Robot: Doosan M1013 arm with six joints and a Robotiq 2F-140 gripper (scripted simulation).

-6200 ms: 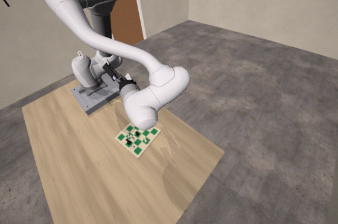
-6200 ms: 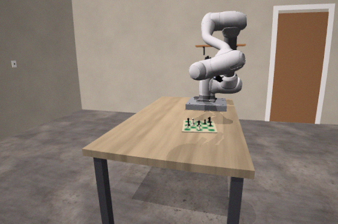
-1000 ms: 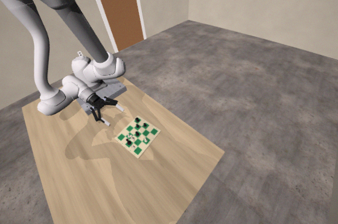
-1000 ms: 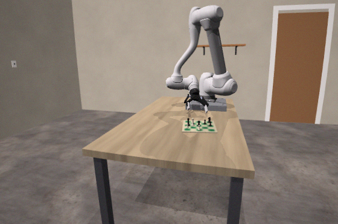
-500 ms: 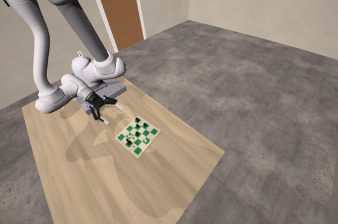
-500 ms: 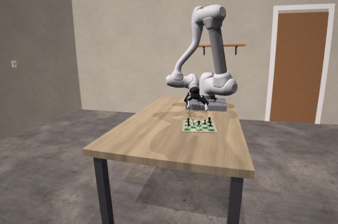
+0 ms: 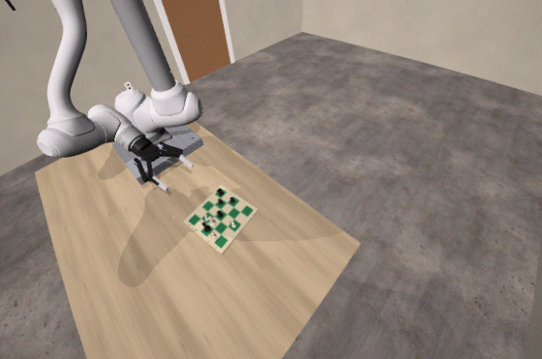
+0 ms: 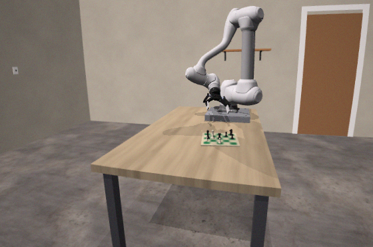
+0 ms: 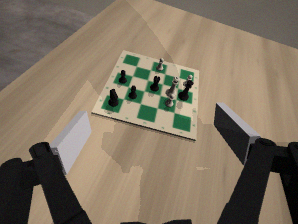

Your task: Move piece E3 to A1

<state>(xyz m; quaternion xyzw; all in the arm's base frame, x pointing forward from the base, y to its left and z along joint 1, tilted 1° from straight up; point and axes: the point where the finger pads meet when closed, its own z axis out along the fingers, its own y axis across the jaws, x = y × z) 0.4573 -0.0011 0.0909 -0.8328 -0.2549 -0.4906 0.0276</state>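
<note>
The green-and-cream chessboard is 18 cm ahead of my hand, 5 cm to the left of it and 14 cm below it. Round my hand: tall white piece: 19 cm ahead, 1 cm to the left, 11 cm below.
</note>
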